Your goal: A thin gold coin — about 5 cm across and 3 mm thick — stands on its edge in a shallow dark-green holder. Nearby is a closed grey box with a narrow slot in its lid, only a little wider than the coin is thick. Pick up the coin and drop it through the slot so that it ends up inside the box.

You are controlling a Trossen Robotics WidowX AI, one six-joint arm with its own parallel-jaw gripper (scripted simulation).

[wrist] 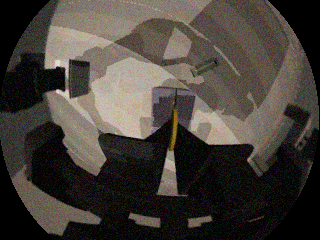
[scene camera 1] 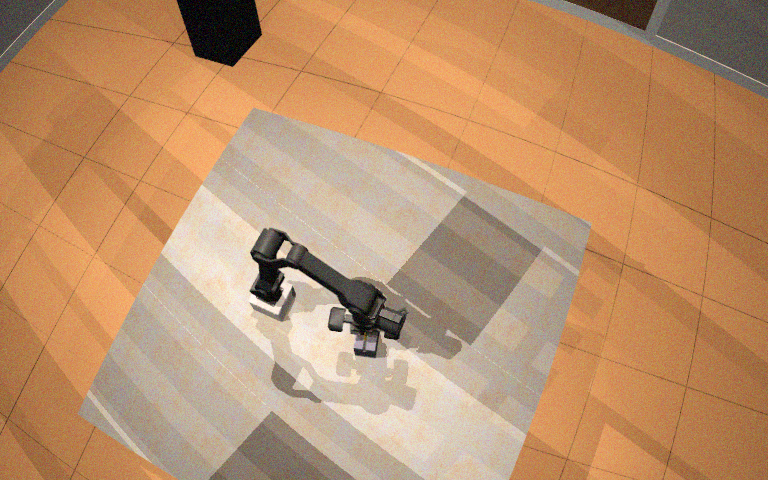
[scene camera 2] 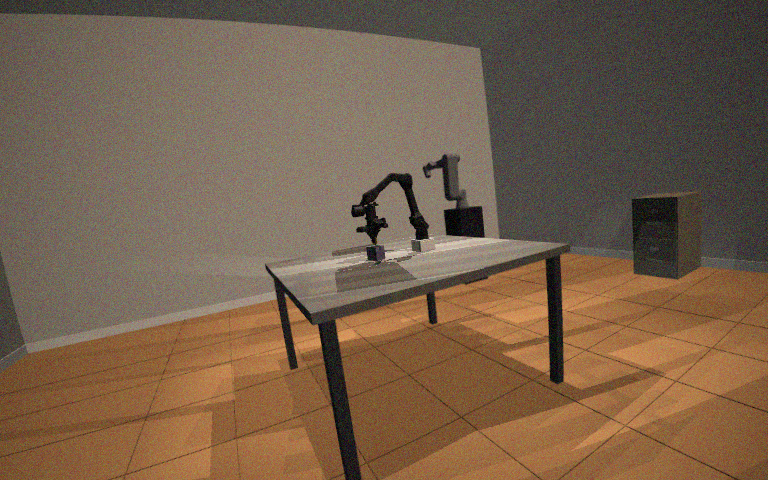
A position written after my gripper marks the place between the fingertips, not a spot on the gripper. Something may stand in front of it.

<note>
My gripper (scene camera 1: 366,333) carries a thin gold coin.
My gripper is seen too in the wrist view (wrist: 171,124).
</note>
